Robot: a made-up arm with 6 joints.
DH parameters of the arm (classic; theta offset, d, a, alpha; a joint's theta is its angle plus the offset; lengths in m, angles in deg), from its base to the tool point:
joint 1: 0 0.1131 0 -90
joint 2: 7.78 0 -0.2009 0
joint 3: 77.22 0 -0.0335 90
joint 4: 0 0.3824 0 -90
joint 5: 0 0 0 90
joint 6: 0 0.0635 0 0
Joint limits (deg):
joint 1: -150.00..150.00
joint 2: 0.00..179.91
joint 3: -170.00..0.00
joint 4: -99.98..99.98
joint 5: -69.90..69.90
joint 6: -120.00..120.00
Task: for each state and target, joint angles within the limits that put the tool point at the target. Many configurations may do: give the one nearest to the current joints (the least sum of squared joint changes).
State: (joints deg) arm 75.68 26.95 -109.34 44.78 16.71 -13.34
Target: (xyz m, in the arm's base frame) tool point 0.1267 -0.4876 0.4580
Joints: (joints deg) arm 106.71 0.00 -126.97 43.84 25.39 -13.34
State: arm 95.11 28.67 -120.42 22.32 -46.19 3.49
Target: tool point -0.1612 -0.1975 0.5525
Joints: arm 47.56 0.00 -80.07 14.04 -68.27 3.49
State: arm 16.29 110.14 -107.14 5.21 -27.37 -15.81
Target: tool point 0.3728 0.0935 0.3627
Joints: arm 14.59 66.83 -60.33 5.82 -32.38 -15.81
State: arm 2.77 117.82 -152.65 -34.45 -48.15 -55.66
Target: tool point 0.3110 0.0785 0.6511
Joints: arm 8.69 112.36 -156.05 -35.52 -56.12 -55.66
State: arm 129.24 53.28 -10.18 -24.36 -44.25 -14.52
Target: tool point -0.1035 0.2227 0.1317
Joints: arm 106.96 31.98 0.00 -34.79 -69.90 -14.52
